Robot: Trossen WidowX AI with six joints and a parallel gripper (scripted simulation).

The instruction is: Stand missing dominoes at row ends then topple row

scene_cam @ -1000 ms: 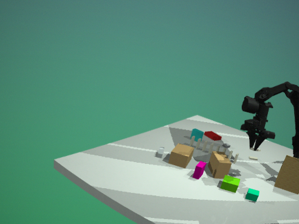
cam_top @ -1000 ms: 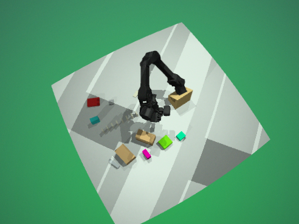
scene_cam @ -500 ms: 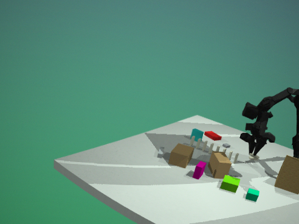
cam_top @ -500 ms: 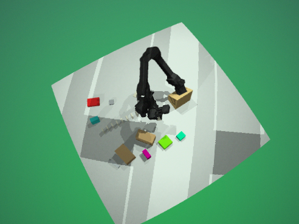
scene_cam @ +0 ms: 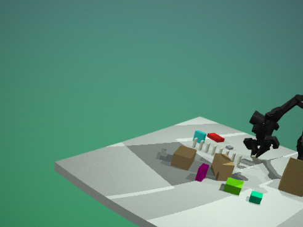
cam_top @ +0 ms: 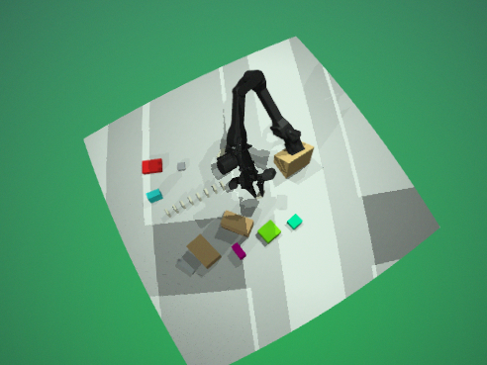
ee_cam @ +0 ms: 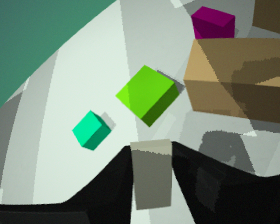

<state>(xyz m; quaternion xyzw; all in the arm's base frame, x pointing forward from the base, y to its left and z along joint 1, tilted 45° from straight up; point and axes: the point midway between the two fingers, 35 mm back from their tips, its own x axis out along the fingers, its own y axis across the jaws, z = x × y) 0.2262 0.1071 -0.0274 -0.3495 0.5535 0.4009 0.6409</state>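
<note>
Now: gripper tip 10 mm short of the green block, 120 mm to the right of it and 110 mm above it. From my gripper tip the other things lie so: magenta block: 160 mm ahead, 150 mm to the left, 90 mm below; grey cube: 240 mm ahead, 320 mm to the right, 120 mm below; mint block: 100 mm behind, 130 mm to the left, 110 mm below.
</note>
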